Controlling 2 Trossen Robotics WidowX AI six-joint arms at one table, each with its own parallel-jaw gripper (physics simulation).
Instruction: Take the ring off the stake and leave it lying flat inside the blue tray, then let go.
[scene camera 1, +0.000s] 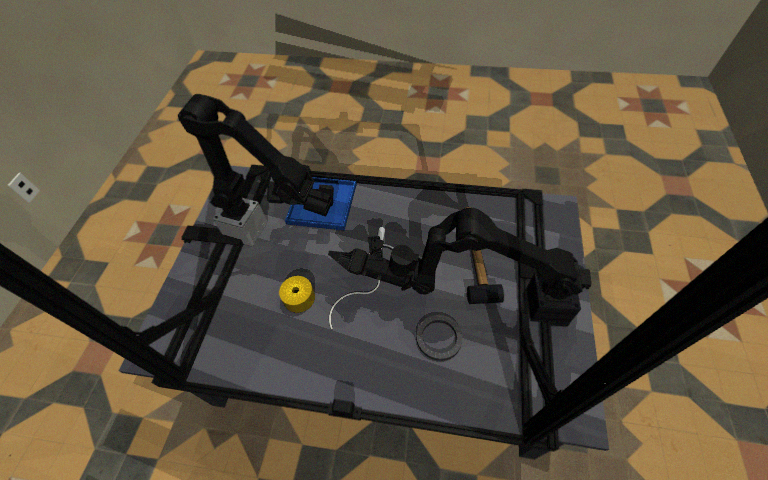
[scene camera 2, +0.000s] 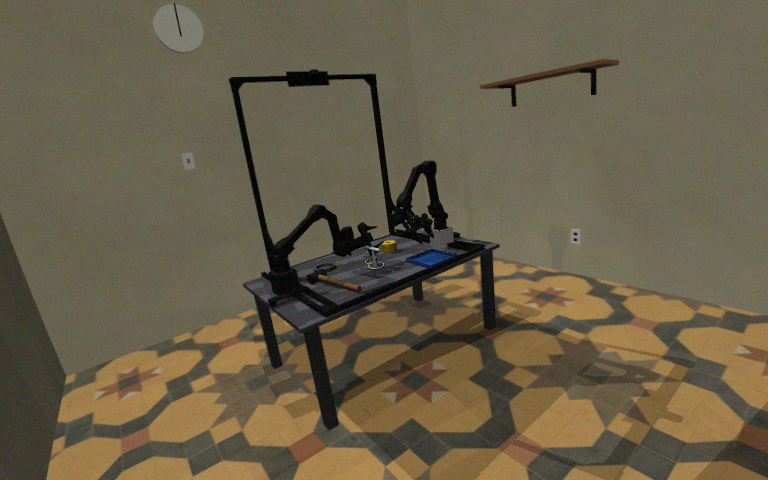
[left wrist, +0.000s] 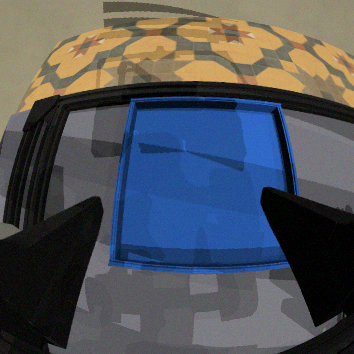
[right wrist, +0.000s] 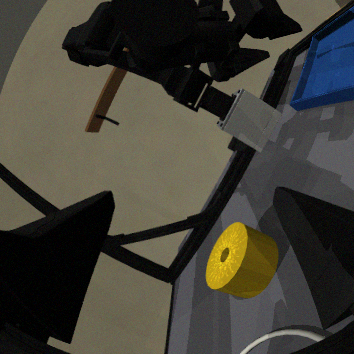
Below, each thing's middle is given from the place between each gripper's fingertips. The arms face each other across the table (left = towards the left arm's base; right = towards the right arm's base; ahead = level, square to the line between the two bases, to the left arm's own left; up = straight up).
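The blue tray (scene camera 1: 336, 218) is 250 mm ahead of my right hand, 160 mm to the left of it and 130 mm below it. The hammer (scene camera 1: 483, 293), again from my right hand, is 380 mm to the right, 190 mm ahead and 110 mm below, and you'd find the yellow spool (scene camera 1: 296, 293) 90 mm to the left of that hand, 90 mm behind it and 110 mm below it.
From my left hand, the yellow spool is 29 cm behind, 9 cm to the right and 7 cm below, and the hammer's 56 cm to the right, 1 cm behind and 7 cm below. With the blue tray, my left hand is 9 cm above it, 5 cm short of it and 2 cm to the left of it.
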